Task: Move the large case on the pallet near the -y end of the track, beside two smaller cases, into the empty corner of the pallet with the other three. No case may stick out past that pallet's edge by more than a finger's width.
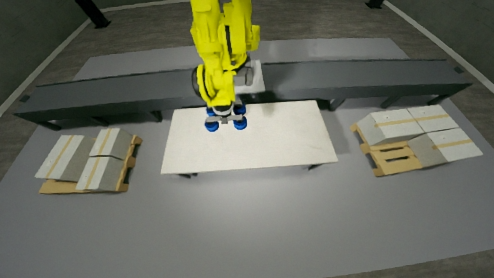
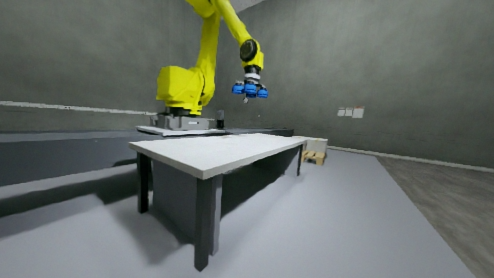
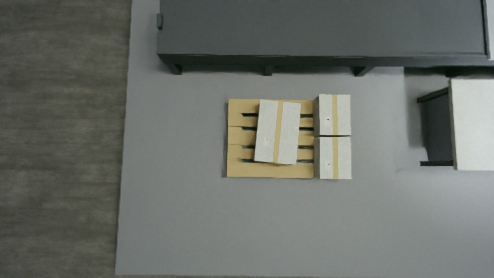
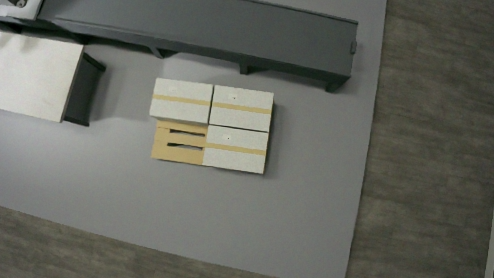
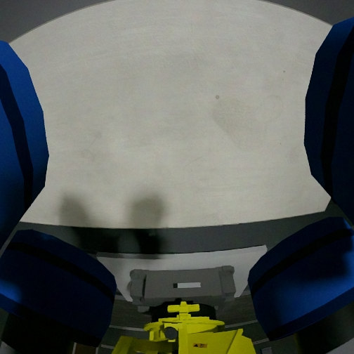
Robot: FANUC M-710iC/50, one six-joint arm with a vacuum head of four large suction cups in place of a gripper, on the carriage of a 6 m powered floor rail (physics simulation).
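The large case (image 1: pixel 64 156) (image 3: pixel 288 132) lies slightly turned on its pallet (image 1: pixel 55 188) (image 3: pixel 240 170), with bare slats around it. Two smaller cases (image 1: pixel 111 141) (image 1: pixel 99 174) (image 3: pixel 343 115) (image 3: pixel 342 158) stand in a row along one pallet edge, a strip of slats away from it. The other pallet (image 1: pixel 384 167) (image 4: pixel 161 150) bears three cases (image 4: pixel 182 91) (image 4: pixel 244 98) (image 4: pixel 235 164); its bare corner is on the table side, away from the rail. My gripper (image 1: pixel 225 120) (image 2: pixel 250 90) (image 5: pixel 177 205) is open, with no case on its cups, high above the white table.
The white table (image 1: pixel 250 145) (image 2: pixel 215 150) (image 5: pixel 175 110) stands between the two pallets. The dark rail (image 1: pixel 350 77) (image 3: pixel 320 30) (image 4: pixel 200 35) runs behind the table and both pallets. The robot's carriage (image 2: pixel 182 123) is at the rail's middle, behind the table.
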